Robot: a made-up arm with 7 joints. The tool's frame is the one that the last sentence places.
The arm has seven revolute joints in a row. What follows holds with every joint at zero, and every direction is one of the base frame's. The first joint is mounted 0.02 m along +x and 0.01 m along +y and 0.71 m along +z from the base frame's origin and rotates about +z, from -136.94 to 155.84 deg. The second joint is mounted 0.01 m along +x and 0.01 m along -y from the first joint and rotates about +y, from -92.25 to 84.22 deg. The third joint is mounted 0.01 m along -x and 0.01 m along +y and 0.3 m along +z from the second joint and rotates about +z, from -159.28 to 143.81 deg. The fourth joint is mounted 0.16 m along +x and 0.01 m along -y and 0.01 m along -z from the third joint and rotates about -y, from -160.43 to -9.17 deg. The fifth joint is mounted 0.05 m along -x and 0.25 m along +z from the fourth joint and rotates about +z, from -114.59 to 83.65 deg. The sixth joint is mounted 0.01 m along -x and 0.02 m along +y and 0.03 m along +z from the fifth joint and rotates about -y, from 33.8 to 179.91 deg. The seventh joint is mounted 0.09 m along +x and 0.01 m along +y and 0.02 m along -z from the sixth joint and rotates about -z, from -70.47 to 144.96 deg. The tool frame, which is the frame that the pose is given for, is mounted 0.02 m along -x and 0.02 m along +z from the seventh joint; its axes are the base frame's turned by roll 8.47, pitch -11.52 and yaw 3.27 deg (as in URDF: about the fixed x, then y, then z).
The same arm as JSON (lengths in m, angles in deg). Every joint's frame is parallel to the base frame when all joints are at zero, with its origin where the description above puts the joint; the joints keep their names.
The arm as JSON. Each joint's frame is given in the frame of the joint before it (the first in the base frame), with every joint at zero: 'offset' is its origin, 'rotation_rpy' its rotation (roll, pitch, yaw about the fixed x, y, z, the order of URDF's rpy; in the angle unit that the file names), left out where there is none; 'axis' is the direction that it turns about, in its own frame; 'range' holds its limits. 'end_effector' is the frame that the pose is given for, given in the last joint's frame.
{"length_unit": "m", "angle_unit": "deg", "chain": [{"id": "joint 1", "offset": [0.02, 0.01, 0.71], "axis": [0.0, 0.0, 1.0], "range": [-136.94, 155.84]}, {"id": "joint 2", "offset": [0.01, -0.01, 0.0], "axis": [0.0, 1.0, 0.0], "range": [-92.25, 84.22]}, {"id": "joint 3", "offset": [-0.01, 0.01, 0.3], "axis": [0.0, 0.0, 1.0], "range": [-159.28, 143.81]}, {"id": "joint 4", "offset": [0.16, -0.01, -0.01], "axis": [0.0, -1.0, 0.0], "range": [-160.43, -9.17]}, {"id": "joint 5", "offset": [-0.05, 0.0, 0.25], "axis": [0.0, 0.0, 1.0], "range": [-114.59, 83.65]}, {"id": "joint 6", "offset": [-0.01, 0.02, 0.03], "axis": [0.0, -1.0, 0.0], "range": [33.8, 179.91]}, {"id": "joint 7", "offset": [0.09, 0.01, -0.02], "axis": [0.0, 0.0, -1.0], "range": [-70.47, 144.96]}], "end_effector": {"offset": [-0.02, 0.0, 0.02], "rotation_rpy": [8.47, -11.52, 3.27]}}
